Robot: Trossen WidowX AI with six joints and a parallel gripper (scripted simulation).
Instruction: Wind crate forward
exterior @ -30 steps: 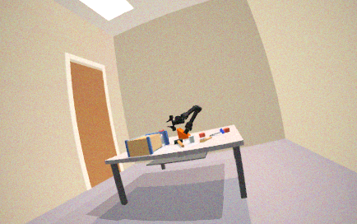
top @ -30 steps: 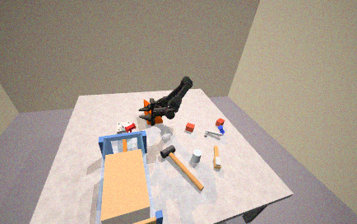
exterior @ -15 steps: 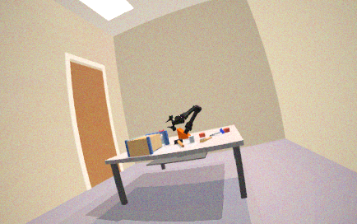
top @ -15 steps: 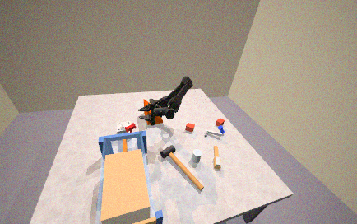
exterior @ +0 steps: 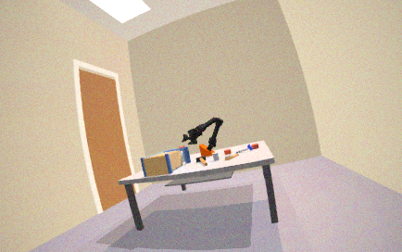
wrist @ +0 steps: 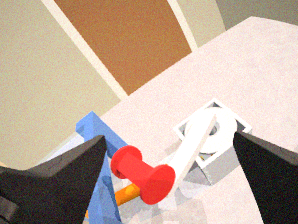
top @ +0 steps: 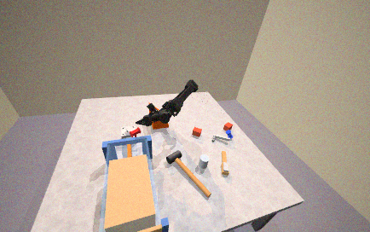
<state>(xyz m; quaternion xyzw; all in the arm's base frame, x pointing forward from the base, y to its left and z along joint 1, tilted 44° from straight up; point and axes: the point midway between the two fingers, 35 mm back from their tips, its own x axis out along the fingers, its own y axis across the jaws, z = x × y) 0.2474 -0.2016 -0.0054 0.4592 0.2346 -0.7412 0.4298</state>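
Now: the red-handled winch handle 90 mm below my gripper tip, 40 mm to the right of it and 10 mm ahead of it. The rest, counted from my gripper tip: red grip: 60 mm below, 40 mm ahead, 20 mm to the right; frame: 110 mm ahead, 90 mm below, 70 mm to the right; grey hand winch: 170 mm below, 80 mm to the right, 70 mm behind.
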